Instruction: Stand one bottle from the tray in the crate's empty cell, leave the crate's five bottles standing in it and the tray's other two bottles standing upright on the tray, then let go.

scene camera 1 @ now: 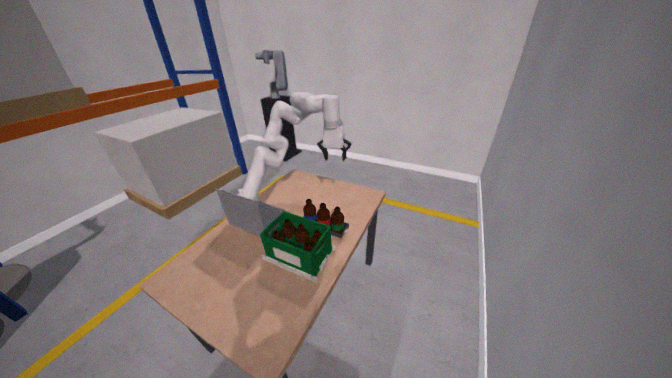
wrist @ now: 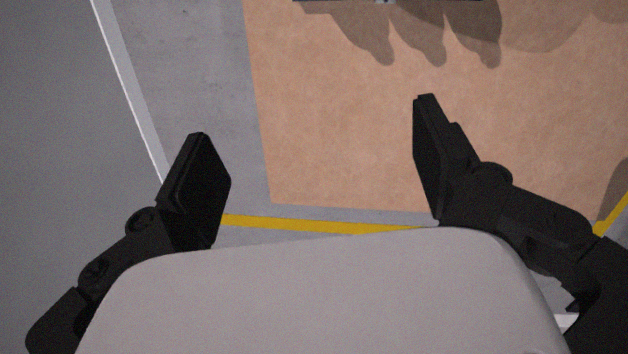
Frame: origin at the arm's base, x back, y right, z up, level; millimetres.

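Seen in the pictures: gripper, fingertip midpoint: (scene camera 1: 335,159) (wrist: 311,141); arm's base, origin of the base link: (scene camera 1: 248,198).
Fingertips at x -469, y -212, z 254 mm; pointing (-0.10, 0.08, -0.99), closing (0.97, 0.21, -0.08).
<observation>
Pixels of each thing's top centre, then the offset from my fingertips to it. "spot": a spot on its surface instead. Level surfaces: height alone.
- dark tray, surface spot: (scene camera 1: 345,229) spot: dx -81, dy +49, dz -390 mm
- red label, surface spot: (scene camera 1: 323,214) spot: dx +38, dy +81, dz -303 mm
- green label, surface spot: (scene camera 1: 337,218) spot: dx -47, dy +76, dz -303 mm
- green crate, middle of its top: (scene camera 1: 295,230) dx +50, dy +301, dz -239 mm
- wooden table, its level: dz -414 mm
- pale base, surface spot: (scene camera 1: 290,268) spot: dx +25, dy +403, dz -388 mm
Three brown bottles stand upright in a row on the dark tray (scene camera 1: 345,229), behind the crate: one with a blue label (scene camera 1: 309,209), one with a red label (scene camera 1: 323,214) and one with a green label (scene camera 1: 337,218). The green crate (scene camera 1: 306,260) holds several brown bottles (scene camera 1: 301,233); its walls and the bottles hide which cell is empty. My gripper (scene camera 1: 335,158) (wrist: 311,141) is open and empty, high above the far end of the table, beyond and well above the tray bottles. Three bottle-shaped shadows fall on the table in the wrist view.
The wooden table (scene camera 1: 210,295) (wrist: 340,150) carries everything. A grey upright panel (scene camera 1: 250,212) stands left of the crate, near my arm's base. The crate rests on a pale base (scene camera 1: 290,268). A rack (scene camera 1: 227,120) and a large box (scene camera 1: 185,155) are at the left; another arm (scene camera 1: 281,70) stands behind.
</observation>
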